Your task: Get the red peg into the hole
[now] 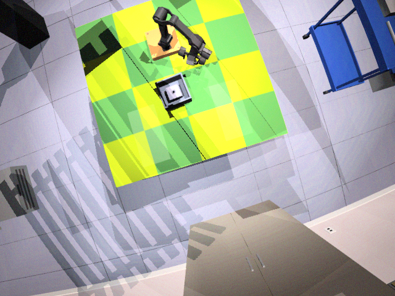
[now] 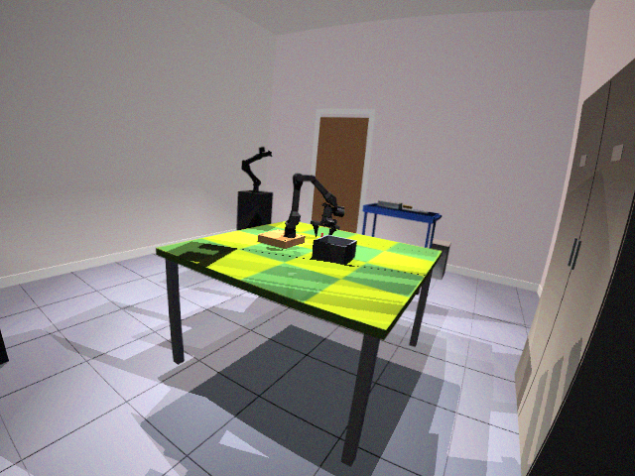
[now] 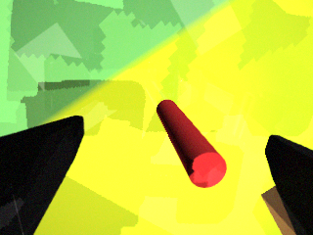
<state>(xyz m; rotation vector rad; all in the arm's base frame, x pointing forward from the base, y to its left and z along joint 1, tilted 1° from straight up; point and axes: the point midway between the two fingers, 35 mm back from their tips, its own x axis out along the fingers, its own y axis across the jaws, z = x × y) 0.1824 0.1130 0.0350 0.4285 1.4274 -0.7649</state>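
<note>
Right now my gripper tip is 1 cm above the red peg. Also, from my gripper tip: plate: 15 cm ahead, 19 cm to the right; dark box: 15 cm ahead, 19 cm to the right, 2 cm below.
</note>
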